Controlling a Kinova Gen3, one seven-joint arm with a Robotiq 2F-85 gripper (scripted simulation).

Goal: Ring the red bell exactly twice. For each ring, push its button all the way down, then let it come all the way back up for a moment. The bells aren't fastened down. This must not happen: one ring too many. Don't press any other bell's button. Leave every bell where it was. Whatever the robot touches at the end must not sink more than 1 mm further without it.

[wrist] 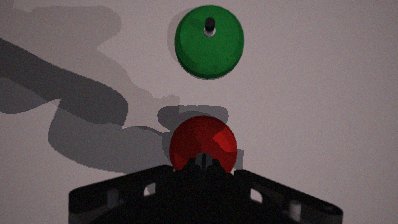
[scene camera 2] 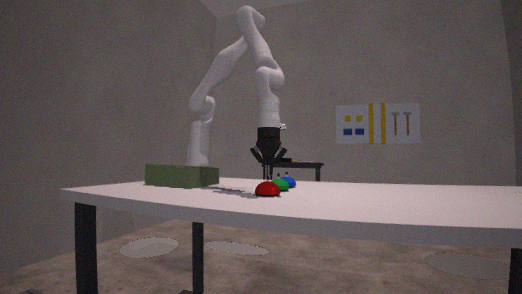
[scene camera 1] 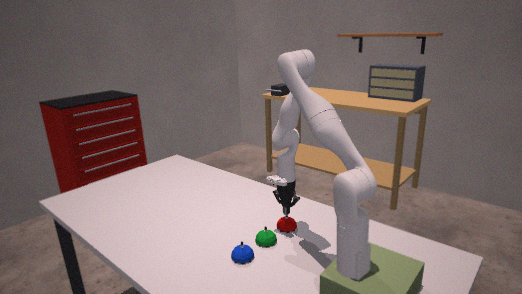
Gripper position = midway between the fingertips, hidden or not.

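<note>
You've got the gripper in scene camera 2 (scene camera 2: 268,176), and the wrist view has the gripper too (wrist: 203,163). There's a red bell (wrist: 201,134), plus a green bell (wrist: 207,48).
</note>
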